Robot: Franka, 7 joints.
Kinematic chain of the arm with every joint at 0, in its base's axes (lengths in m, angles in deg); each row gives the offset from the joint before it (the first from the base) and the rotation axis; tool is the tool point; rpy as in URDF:
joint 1: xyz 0 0 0.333 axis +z
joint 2: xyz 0 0 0 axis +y
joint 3: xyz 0 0 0.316 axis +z
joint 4: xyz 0.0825 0 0 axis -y
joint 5: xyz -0.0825 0 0.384 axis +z
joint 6: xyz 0 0 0 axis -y
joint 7: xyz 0.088 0 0 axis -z
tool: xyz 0 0 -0.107 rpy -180 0 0
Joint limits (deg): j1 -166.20..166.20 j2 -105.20..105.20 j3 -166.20..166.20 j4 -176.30..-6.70 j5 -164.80..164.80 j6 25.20..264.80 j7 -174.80..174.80
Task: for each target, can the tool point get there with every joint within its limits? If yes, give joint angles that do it. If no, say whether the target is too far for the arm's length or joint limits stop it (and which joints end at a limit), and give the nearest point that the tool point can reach.
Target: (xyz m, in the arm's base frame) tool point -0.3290 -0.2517 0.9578
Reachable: yes | joints -51.60 29.93 -122.64 -63.83 -30.13 100.95 -91.31
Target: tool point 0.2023 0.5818 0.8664
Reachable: yes | joints -140.90 -46.87 -101.45 -44.53 -59.14 193.39 -127.74
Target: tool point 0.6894 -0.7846 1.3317
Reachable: no: too far | nearest point 0.4093 -0.4658 0.9259 | short by 0.587 m
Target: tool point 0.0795 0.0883 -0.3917
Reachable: no: joint limits stop it (at a limit: joint 2) | nearest point 0.0897 0.0997 -0.3394 | short by 0.055 m
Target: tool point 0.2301 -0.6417 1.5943
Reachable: no: too far | nearest point 0.1377 -0.3840 1.0877 | short by 0.576 m
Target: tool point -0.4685 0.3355 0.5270
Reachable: yes | joints 84.72 69.98 87.74 -111.89 132.26 45.90 55.59
